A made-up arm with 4 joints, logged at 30 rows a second.
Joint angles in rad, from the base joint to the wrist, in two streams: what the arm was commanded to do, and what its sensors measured. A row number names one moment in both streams.
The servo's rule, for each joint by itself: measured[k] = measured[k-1] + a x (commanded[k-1-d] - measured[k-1]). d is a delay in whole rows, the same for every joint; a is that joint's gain. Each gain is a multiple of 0.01, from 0.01 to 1. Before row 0 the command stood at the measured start. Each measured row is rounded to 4 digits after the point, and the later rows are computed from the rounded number. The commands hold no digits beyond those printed.
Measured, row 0:
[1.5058, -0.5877, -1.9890, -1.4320]
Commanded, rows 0 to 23:
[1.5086, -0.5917, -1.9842, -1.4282]
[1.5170, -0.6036, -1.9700, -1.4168]
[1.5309, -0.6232, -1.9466, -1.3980]
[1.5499, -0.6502, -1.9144, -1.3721]
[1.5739, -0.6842, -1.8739, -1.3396]
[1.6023, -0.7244, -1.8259, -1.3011]
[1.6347, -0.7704, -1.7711, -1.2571]
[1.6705, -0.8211, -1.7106, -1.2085]
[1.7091, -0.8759, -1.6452, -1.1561]
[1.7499, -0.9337, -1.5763, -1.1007]
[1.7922, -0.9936, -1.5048, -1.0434]
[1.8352, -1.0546, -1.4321, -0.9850]
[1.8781, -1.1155, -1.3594, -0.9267]
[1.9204, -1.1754, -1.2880, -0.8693]
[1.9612, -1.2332, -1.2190, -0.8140]
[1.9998, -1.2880, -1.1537, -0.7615]
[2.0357, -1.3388, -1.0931, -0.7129]
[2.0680, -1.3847, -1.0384, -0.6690]
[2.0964, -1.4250, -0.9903, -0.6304]
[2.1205, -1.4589, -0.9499, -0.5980]
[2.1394, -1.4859, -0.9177, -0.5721]
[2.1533, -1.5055, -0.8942, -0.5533]
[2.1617, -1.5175, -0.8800, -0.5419]
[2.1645, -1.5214, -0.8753, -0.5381]
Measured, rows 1 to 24:
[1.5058, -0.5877, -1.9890, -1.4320]
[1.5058, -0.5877, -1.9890, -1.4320]
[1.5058, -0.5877, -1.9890, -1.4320]
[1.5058, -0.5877, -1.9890, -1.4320]
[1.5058, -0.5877, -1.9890, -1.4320]
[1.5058, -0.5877, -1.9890, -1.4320]
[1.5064, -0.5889, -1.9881, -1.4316]
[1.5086, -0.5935, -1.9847, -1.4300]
[1.5133, -0.6027, -1.9775, -1.4265]
[1.5210, -0.6174, -1.9655, -1.4205]
[1.5321, -0.6381, -1.9481, -1.4116]
[1.5468, -0.6649, -1.9249, -1.3994]
[1.5653, -0.6976, -1.8957, -1.3837]
[1.5874, -0.7359, -1.8605, -1.3644]
[1.6130, -0.7793, -1.8196, -1.3415]
[1.6417, -0.8272, -1.7734, -1.3150]
[1.6733, -0.8788, -1.7224, -1.2851]
[1.7073, -0.9333, -1.6672, -1.2521]
[1.7432, -0.9898, -1.6087, -1.2163]
[1.7804, -1.0473, -1.5478, -1.1781]
[1.8184, -1.1049, -1.4853, -1.1380]
[1.8565, -1.1617, -1.4223, -1.0966]
[1.8941, -1.2166, -1.3598, -1.0544]
[1.9306, -1.2687, -1.2987, -1.0120]
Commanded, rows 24 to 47:
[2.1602, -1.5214, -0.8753, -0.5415]
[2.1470, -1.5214, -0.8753, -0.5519]
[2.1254, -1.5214, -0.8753, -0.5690]
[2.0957, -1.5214, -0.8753, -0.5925]
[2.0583, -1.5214, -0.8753, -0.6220]
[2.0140, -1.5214, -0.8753, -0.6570]
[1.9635, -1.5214, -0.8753, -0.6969]
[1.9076, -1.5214, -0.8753, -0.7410]
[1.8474, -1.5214, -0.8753, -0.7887]
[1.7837, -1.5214, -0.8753, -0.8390]
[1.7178, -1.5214, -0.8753, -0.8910]
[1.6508, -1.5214, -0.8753, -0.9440]
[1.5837, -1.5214, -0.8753, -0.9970]
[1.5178, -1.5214, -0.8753, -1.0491]
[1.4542, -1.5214, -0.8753, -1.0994]
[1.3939, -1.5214, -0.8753, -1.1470]
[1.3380, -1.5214, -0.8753, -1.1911]
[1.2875, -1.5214, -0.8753, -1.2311]
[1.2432, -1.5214, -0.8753, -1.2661]
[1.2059, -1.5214, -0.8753, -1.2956]
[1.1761, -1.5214, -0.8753, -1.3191]
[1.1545, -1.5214, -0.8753, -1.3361]
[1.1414, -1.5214, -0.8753, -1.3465]
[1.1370, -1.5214, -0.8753, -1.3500]
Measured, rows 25 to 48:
[1.9654, -1.3172, -1.2401, -0.9700]
[1.9980, -1.3611, -1.1850, -0.9291]
[2.0277, -1.3998, -1.1342, -0.8898]
[2.0541, -1.4326, -1.0886, -0.8528]
[2.0767, -1.4589, -1.0490, -0.8186]
[2.0951, -1.4783, -1.0160, -0.7877]
[2.1088, -1.4917, -0.9893, -0.7606]
[2.1168, -1.5009, -0.9676, -0.7376]
[2.1186, -1.5073, -0.9501, -0.7191]
[2.1138, -1.5117, -0.9359, -0.7052]
[2.1021, -1.5147, -0.9244, -0.6960]
[2.0836, -1.5168, -0.9151, -0.6917]
[2.0584, -1.5182, -0.9075, -0.6923]
[2.0267, -1.5192, -0.9014, -0.6977]
[1.9890, -1.5199, -0.8964, -0.7077]
[1.9459, -1.5204, -0.8924, -0.7221]
[1.8980, -1.5207, -0.8892, -0.7407]
[1.8461, -1.5209, -0.8866, -0.7631]
[1.7910, -1.5211, -0.8845, -0.7888]
[1.7336, -1.5212, -0.8828, -0.8174]
[1.6749, -1.5213, -0.8814, -0.8484]
[1.6159, -1.5213, -0.8802, -0.8812]
[1.5575, -1.5213, -0.8793, -0.9153]
[1.5008, -1.5213, -0.8785, -0.9500]

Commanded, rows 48 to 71:
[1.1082, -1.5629, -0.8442, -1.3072]
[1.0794, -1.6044, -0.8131, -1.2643]
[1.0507, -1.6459, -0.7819, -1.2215]
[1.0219, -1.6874, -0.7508, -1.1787]
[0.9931, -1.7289, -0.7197, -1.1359]
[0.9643, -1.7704, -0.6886, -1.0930]
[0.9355, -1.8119, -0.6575, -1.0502]
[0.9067, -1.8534, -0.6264, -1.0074]
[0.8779, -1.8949, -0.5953, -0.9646]
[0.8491, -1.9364, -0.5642, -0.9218]
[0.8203, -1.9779, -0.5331, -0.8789]
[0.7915, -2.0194, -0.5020, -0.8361]
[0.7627, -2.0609, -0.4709, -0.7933]
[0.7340, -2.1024, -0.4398, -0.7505]
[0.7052, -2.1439, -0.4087, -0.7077]
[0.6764, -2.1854, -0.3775, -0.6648]
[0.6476, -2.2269, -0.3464, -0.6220]
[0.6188, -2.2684, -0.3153, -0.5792]
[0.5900, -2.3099, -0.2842, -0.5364]
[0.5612, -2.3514, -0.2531, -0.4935]
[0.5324, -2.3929, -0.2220, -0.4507]
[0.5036, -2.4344, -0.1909, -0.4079]
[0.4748, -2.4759, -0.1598, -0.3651]
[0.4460, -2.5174, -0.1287, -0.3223]
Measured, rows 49 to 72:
[1.4467, -1.5213, -0.8779, -0.9848]
[1.3961, -1.5213, -0.8774, -1.0190]
[1.3499, -1.5213, -0.8770, -1.0520]
[1.3089, -1.5213, -0.8767, -1.0833]
[1.2737, -1.5213, -0.8764, -1.1123]
[1.2450, -1.5213, -0.8762, -1.1384]
[1.2163, -1.5342, -0.8701, -1.1570]
[1.1876, -1.5560, -0.8593, -1.1688]
[1.1589, -1.5839, -0.8446, -1.1746]
[1.1301, -1.6160, -0.8268, -1.1751]
[1.1013, -1.6510, -0.8065, -1.1708]
[1.0725, -1.6880, -0.7841, -1.1622]
[1.0437, -1.7264, -0.7600, -1.1499]
[1.0149, -1.7658, -0.7346, -1.1342]
[0.9861, -1.8058, -0.7081, -1.1155]
[0.9573, -1.8463, -0.6808, -1.0942]
[0.9285, -1.8871, -0.6527, -1.0705]
[0.8997, -1.9281, -0.6241, -1.0447]
[0.8709, -1.9693, -0.5950, -1.0170]
[0.8422, -2.0106, -0.5655, -0.9877]
[0.8134, -2.0519, -0.5357, -0.9569]
[0.7846, -2.0933, -0.5056, -0.9248]
[0.7558, -2.1347, -0.4754, -0.8915]
[0.7270, -2.1761, -0.4450, -0.8571]

